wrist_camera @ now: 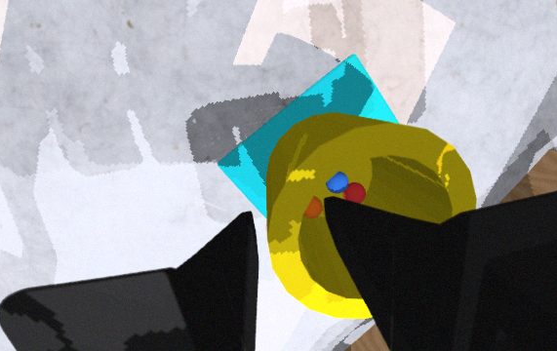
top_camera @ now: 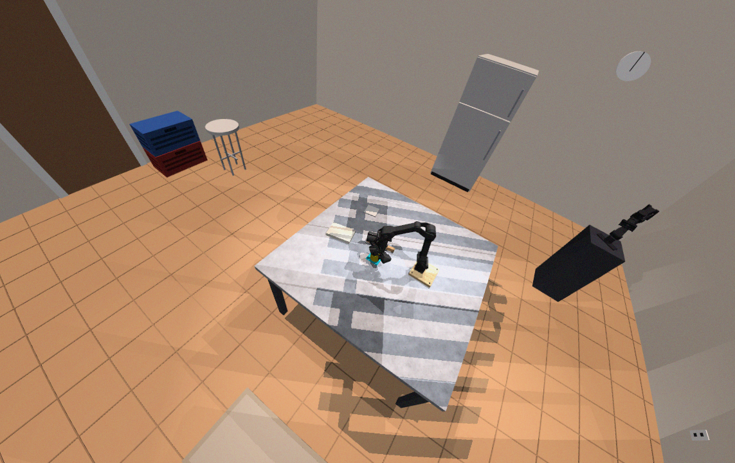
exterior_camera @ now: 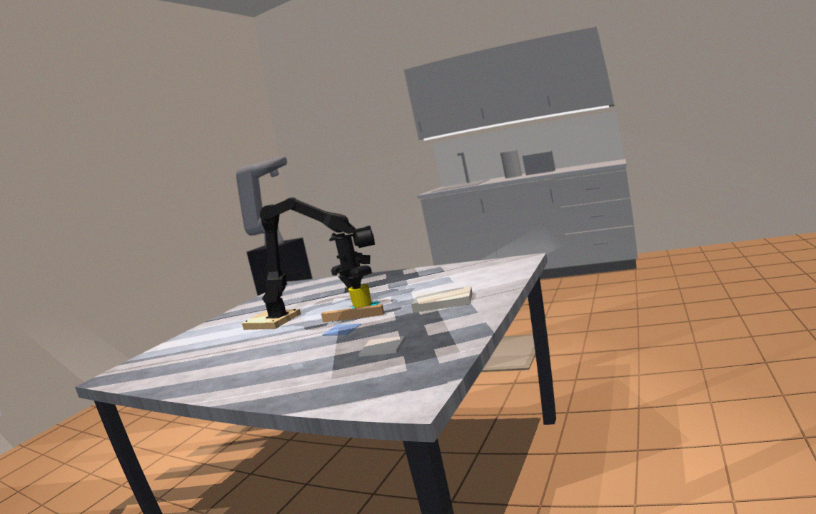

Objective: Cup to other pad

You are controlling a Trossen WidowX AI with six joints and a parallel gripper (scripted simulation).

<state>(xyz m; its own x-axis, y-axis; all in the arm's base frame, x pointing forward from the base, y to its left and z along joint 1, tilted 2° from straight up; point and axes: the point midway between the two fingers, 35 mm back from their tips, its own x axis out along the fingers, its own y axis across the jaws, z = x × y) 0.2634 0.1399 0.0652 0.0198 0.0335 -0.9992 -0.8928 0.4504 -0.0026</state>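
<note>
Right now the yellow cup is 20 mm ahead of my gripper tip, 10 mm to the right of it and 10 mm below it. Also, from my gripper tip: red marble (30 mm below, 30 mm ahead, 20 mm to the right); then wooden bar (130 mm to the right, 60 mm ahead, 40 mm below); then cyan pad (50 mm below, 30 mm ahead, 20 mm to the right).
</note>
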